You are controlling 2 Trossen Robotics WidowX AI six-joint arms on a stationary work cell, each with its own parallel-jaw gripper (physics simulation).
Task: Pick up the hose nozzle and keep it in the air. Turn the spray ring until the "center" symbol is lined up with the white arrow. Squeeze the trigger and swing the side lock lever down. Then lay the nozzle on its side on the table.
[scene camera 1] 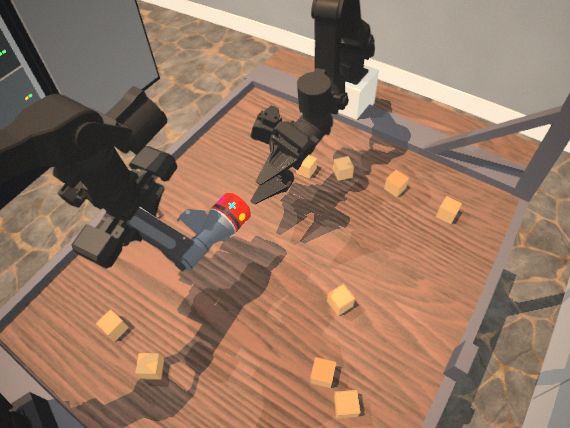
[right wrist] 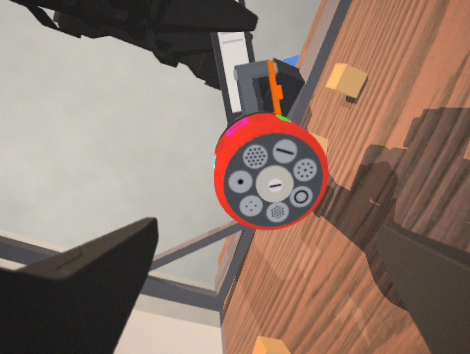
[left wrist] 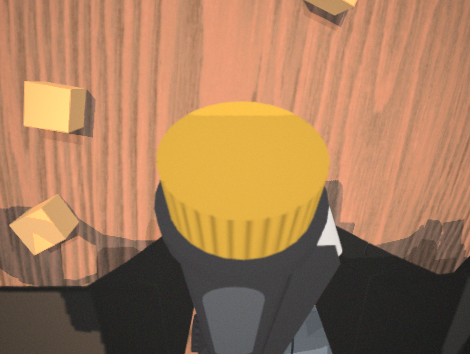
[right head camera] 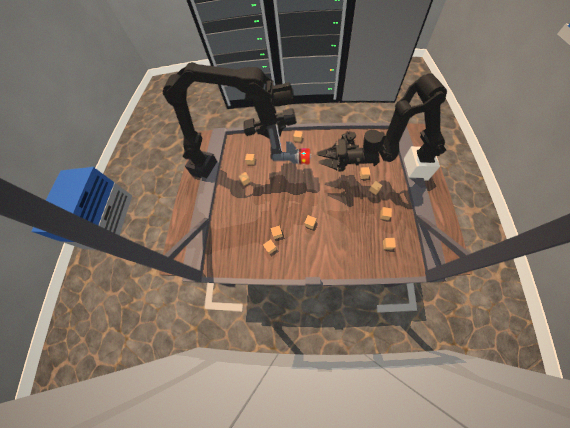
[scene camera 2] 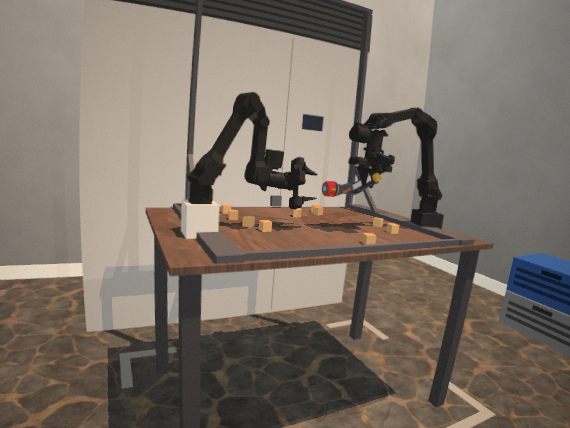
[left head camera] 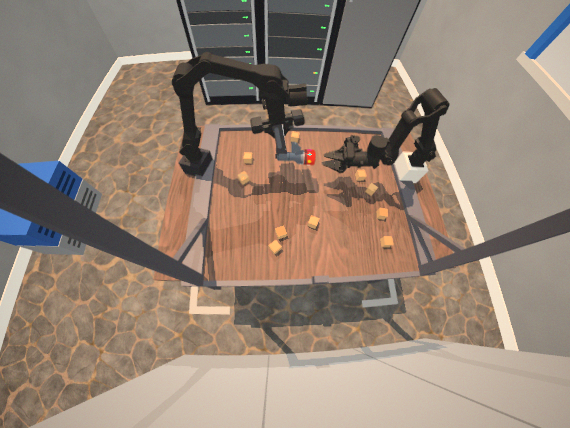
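Seen in the pictures: left gripper, fingertip midpoint: (scene camera 1: 145,229) (right wrist: 254,33) (right head camera: 275,137) (scene camera 2: 367,187) (left head camera: 279,136); right gripper, fingertip midpoint: (scene camera 1: 255,193) (right wrist: 268,231) (right head camera: 318,158) (scene camera 2: 316,186) (left head camera: 322,159); left arm's base at its link origin: (right wrist: 265,86) (right head camera: 198,159) (scene camera 2: 427,211) (left head camera: 194,156); right arm's base at its link origin: (scene camera 1: 350,73) (right head camera: 425,156) (scene camera 2: 200,202) (left head camera: 415,161).
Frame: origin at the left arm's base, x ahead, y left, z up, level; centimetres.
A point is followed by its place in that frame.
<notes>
The hose nozzle (left head camera: 290,157) @(z 8.5, x 40.2, y 5.7 cm) (right head camera: 285,156) @(z 8.7, x 40.4, y 6.0 cm) (scene camera 1: 210,235) @(z 8.8, x 41.3, y 6.3 cm) is held above the table, with its red spray ring (left head camera: 309,156) @(z 10.0, x 46.9, y 7.3 cm) (right head camera: 304,156) @(z 9.9, x 47.3, y 7.2 cm) (scene camera 1: 231,207) @(z 10.3, x 46.5, y 7.8 cm) (scene camera 2: 329,189) @(z 7.8, x 47.5, y 12.0 cm) (right wrist: 220,165) @(z 10.4, x 48.4, y 9.3 cm) towards my right gripper. My left gripper (left head camera: 279,131) @(z 9.7, x 33.4, y 13.2 cm) (scene camera 1: 136,218) @(z 9.7, x 33.4, y 13.2 cm) is shut on its dark handle. The yellow end cap (scene camera 2: 376,177) @(z 14.0, x 31.6, y 16.8 cm) (left wrist: 242,165) @(z 14.6, x 30.7, y 16.0 cm) sits at the handle's end. Cyan, magenta, green and yellow marks show on the ring; I cannot make out the white arrow. An orange strip (right wrist: 275,90) @(z 7.7, x 41.0, y 11.5 cm) shows behind the ring. My right gripper (left head camera: 325,159) @(z 8.1, x 51.9, y 9.3 cm) (right head camera: 320,158) @(z 8.1, x 51.9, y 9.3 cm) (scene camera 1: 255,192) @(z 8.1, x 51.9, y 9.3 cm) (scene camera 2: 315,186) @(z 8.1, x 51.9, y 9.3 cm) is open and empty, facing the ring, apart from it.
Several small wooden cubes (left head camera: 313,222) @(z -4.2, x 55.5, y -11.1 cm) (right head camera: 310,222) @(z -4.2, x 55.7, y -10.9 cm) (scene camera 1: 341,299) @(z -4.2, x 55.0, y -10.7 cm) (left wrist: 54,107) @(z -4.2, x 20.4, y 10.8 cm) lie scattered on the wooden table (left head camera: 340,255) @(z -7.6, x 69.1, y -19.5 cm) (scene camera 1: 400,325) @(z -7.6, x 61.2, y -20.0 cm). One cube (left head camera: 295,137) @(z -4.6, x 36.9, y 28.5 cm) lies behind the nozzle. Dark frame rails (left head camera: 300,130) @(z -6.9, x 37.3, y 37.0 cm) edge the table. A white block (left head camera: 411,169) @(z 2.7, x 90.4, y 23.6 cm) (scene camera 2: 200,220) @(z -1.9, x 91.5, y 34.1 cm) carries my right arm.
</notes>
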